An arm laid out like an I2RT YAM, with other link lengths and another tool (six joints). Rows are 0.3 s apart.
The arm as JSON. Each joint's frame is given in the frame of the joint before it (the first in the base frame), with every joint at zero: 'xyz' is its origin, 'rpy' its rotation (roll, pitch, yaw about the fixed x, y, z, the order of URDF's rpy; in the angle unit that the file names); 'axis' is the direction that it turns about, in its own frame. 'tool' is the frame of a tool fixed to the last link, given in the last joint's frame.
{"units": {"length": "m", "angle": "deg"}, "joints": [
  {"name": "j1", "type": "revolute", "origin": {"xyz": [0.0, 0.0, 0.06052], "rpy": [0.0, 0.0, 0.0]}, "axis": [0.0, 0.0, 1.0]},
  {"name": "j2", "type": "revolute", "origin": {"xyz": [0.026, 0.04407, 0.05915], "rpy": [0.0, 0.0, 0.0]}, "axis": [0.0, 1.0, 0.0]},
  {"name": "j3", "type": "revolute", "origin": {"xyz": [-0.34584, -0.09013, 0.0], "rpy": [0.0, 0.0, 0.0]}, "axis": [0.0, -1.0, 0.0]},
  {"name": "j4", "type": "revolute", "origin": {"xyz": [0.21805, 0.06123, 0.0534], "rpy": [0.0, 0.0, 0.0]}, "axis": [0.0, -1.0, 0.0]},
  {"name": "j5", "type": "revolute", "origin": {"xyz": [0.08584, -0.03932, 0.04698], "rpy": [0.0, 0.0, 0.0]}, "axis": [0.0, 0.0, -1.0]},
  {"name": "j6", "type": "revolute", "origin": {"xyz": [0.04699, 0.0, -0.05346], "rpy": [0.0, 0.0, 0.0]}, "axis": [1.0, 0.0, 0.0]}
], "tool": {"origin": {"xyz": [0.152, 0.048, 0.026], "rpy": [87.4, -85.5, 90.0]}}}
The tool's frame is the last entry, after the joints.
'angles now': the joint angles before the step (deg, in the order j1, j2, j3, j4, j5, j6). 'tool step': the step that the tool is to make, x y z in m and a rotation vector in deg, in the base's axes. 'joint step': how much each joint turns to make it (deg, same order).
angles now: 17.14 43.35 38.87 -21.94 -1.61 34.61
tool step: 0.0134 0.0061 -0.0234 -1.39 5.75 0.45
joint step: -0.01 5.34 0.62 -1.18 -0.58 0.09
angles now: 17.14 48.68 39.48 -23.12 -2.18 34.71
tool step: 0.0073 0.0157 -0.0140 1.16 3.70 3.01
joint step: 0.10 4.21 -0.18 1.21 -3.64 0.20
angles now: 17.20 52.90 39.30 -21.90 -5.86 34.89
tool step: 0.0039 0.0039 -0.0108 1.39 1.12 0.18
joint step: -0.08 1.41 -2.28 3.16 -1.18 1.20
